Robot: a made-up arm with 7 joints. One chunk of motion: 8 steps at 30 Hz.
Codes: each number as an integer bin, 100 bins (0 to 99) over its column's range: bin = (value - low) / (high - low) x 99, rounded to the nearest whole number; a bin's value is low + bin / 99 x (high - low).
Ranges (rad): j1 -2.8..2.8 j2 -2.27..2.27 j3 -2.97..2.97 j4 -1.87..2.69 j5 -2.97..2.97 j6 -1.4..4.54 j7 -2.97..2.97
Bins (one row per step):
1: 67 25 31 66 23 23 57
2: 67 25 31 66 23 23 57
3: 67 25 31 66 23 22 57
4: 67 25 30 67 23 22 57
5: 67 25 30 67 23 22 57
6: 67 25 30 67 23 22 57
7: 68 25 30 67 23 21 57
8: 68 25 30 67 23 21 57
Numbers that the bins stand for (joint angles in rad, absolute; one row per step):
1: 0.9899 -1.1235 -1.1100 1.1700 -1.5900 -0.0200 0.4500
2: 0.9899 -1.1235 -1.1100 1.1700 -1.5900 -0.0200 0.4500
3: 0.9899 -1.1235 -1.1100 1.1700 -1.5900 -0.0800 0.4500
4: 0.9899 -1.1235 -1.1700 1.2161 -1.5900 -0.0800 0.4500
5: 0.9899 -1.1235 -1.1700 1.2161 -1.5900 -0.0800 0.4500
6: 0.9899 -1.1235 -1.1700 1.2161 -1.5900 -0.0800 0.4500
7: 1.0465 -1.1235 -1.1700 1.2161 -1.5900 -0.1400 0.4500
8: 1.0465 -1.1235 -1.1700 1.2161 -1.5900 -0.1400 0.4500

